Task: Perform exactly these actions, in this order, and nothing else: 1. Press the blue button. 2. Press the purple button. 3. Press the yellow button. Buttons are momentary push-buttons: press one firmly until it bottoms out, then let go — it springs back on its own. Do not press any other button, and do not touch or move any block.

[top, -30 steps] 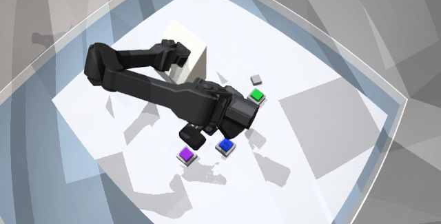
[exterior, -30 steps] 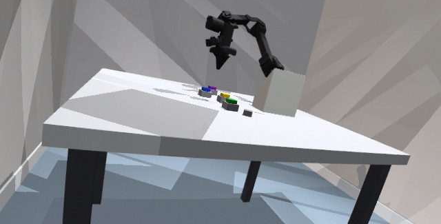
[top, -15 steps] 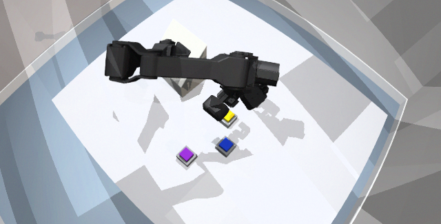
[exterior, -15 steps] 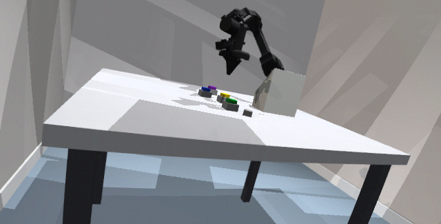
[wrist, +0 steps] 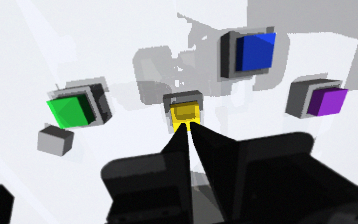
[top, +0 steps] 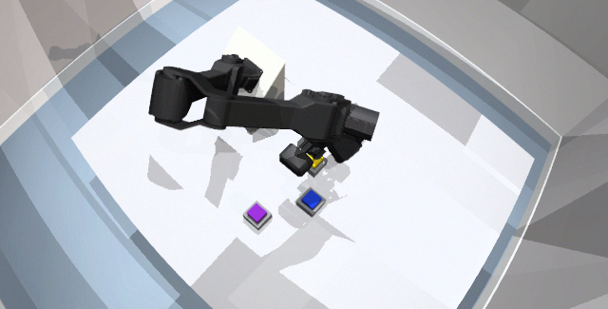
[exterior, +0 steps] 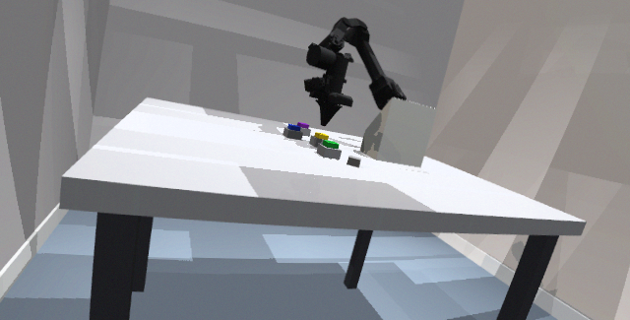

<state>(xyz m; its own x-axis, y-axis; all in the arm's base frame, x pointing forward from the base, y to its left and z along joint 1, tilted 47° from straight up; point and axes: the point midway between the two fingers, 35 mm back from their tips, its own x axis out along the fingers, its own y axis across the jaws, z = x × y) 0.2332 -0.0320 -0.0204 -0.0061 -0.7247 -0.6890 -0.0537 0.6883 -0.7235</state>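
Now: gripper tip 30 mm above the yellow button. The rest, counted from my gripper tip: green button 10 mm ahead, 120 mm to the left, 30 mm below; then blue button 60 mm ahead, 80 mm to the right, 30 mm below; then purple button 190 mm to the right, 30 mm below.
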